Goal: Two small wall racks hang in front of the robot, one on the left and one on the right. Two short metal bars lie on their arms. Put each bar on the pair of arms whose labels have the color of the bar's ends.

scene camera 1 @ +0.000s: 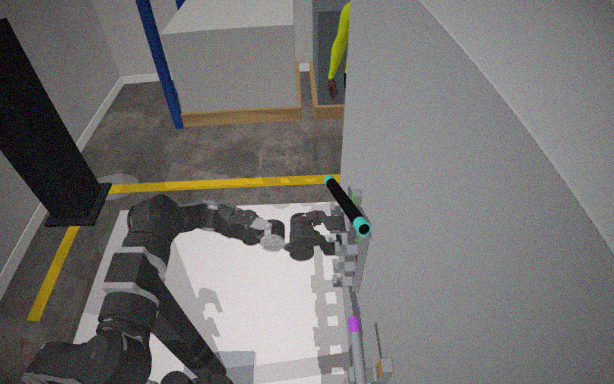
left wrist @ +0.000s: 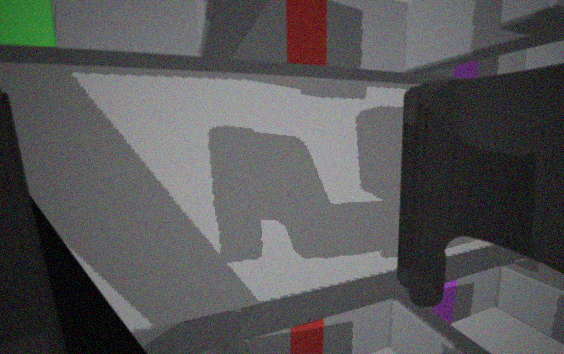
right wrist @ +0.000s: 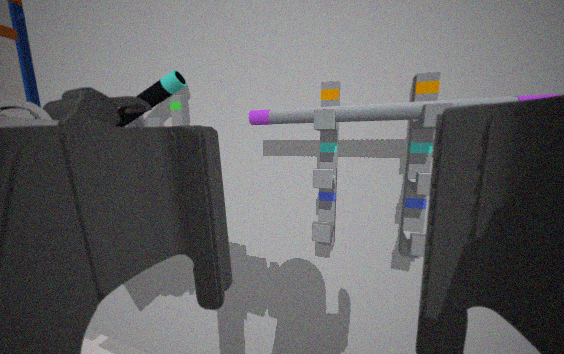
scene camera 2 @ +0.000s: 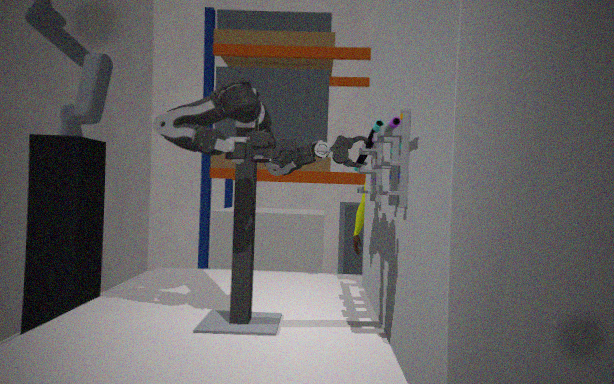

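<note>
A black bar with teal ends (scene camera 1: 345,201) (scene camera 2: 371,138) (right wrist: 150,95) rests on the top, green-labelled arms of the left rack (scene camera 1: 361,270); that rack also has red labels (left wrist: 306,32) and purple labels (left wrist: 466,70). A grey bar with purple ends (scene camera 1: 357,350) (scene camera 2: 394,122) (right wrist: 372,112) rests on the right rack's (right wrist: 325,250) top arms, under the orange labels (right wrist: 330,94). Teal and blue labels mark its lower arms. My left gripper (scene camera 1: 336,232) (scene camera 2: 362,151) (left wrist: 235,225) is open and empty at the left rack, below the black bar. My right gripper (scene camera 2: 272,143) (right wrist: 325,315) is open and empty, back from the wall.
The wall (scene camera 1: 475,200) (scene camera 2: 425,250) stands behind the racks. The pedestal (scene camera 2: 243,240) stands away from it. A black block (scene camera 2: 65,225) is at the left, and blue and orange shelving (scene camera 2: 209,150) stands at the back. A person's yellow sleeve (scene camera 1: 340,45) shows near the wall.
</note>
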